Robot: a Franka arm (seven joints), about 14 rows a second.
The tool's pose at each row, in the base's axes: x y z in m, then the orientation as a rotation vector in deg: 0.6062, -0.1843, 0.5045, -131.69, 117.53, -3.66; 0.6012, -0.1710, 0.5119, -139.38, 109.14, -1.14; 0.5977, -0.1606, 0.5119, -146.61, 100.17, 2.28; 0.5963, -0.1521, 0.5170, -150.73, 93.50, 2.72; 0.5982, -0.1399, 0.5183, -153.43, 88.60, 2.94; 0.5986, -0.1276, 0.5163, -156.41, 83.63, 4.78; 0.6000, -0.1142, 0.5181, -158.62, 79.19, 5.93; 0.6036, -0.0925, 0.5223, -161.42, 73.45, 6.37; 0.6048, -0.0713, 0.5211, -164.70, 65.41, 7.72; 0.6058, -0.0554, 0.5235, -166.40, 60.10, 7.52
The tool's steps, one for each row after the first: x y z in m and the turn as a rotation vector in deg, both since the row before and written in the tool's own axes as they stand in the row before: -0.0138, 0.0029, -0.0075, -1.48, -1.17, -7.32; -0.0109, 0.0009, 0.0002, -1.87, -1.59, -7.38; -0.0086, -0.0019, -0.0047, -0.12, -0.39, -5.05; -0.0101, -0.0071, -0.0006, 0.00, -0.27, -3.61; -0.0103, -0.0064, 0.0027, -0.89, -0.96, -3.71; -0.0105, -0.0086, -0.0010, -0.42, -0.70, -3.18; -0.0155, -0.0160, -0.0028, -0.35, -0.25, -4.11; -0.0150, -0.0148, 0.0026, -0.52, -0.86, -5.58; -0.0104, -0.0123, -0.0013, 0.15, -0.02, -3.61
